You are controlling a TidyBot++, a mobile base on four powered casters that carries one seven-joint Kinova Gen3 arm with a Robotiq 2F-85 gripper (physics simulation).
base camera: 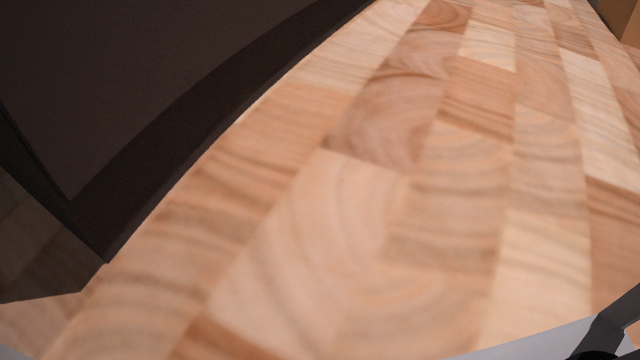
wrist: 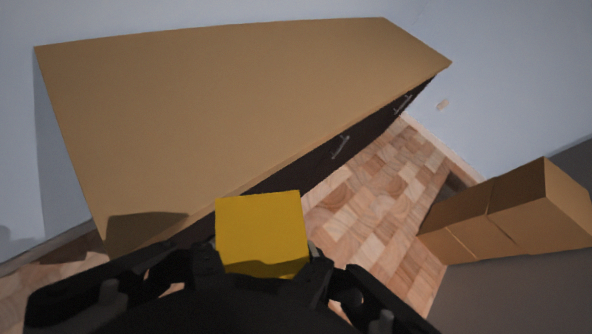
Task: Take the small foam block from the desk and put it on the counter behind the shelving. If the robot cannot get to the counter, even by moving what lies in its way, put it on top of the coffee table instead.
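Places are measured from the arm's base along level axes (x right, y ahead, z up), in centimetres.
Pixels of known places: gripper, between the fingertips: [wrist: 266,246].
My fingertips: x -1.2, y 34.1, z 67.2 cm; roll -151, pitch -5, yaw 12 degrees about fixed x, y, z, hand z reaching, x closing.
Note:
Behind a point stands the place of what it marks.
My gripper [wrist: 266,246] @[x -1.2, y 34.1, z 67.3 cm] is shut on the small yellow foam block [wrist: 261,230] @[x -2.1, y 34.3, z 71.2 cm], which shows between the fingers at the lower middle of the wrist view. The counter [wrist: 240,105] @[x -19.1, y 65.5, z 51.3 cm] has a tan top and dark front with metal handles; it runs along the wall from the left to the upper right. The block is held in the air near the counter's front edge, with no contact seen. In the base camera view the counter's dark lower front [base camera: 150,90] @[x -14.9, y 39.9, z -21.1 cm] fills the upper left. The shelving, if it is the grey surface at the lower right, cannot be told for sure.
Cardboard-coloured boxes [wrist: 510,210] @[x 115.2, y 97.7, z 25.6 cm] stand at the right of the wrist view, beside a grey surface [wrist: 515,290] @[x 130.1, y 64.0, z 7.5 cm]. A strip of wooden floor [wrist: 370,210] @[x 72.7, y 105.5, z -39.7 cm] [base camera: 450,200] @[x 18.1, y 37.6, z -39.6 cm] runs between them and the counter. A brown object [base camera: 617,17] @[x 120.5, y 109.0, z -33.9 cm] shows at the upper right of the base view.

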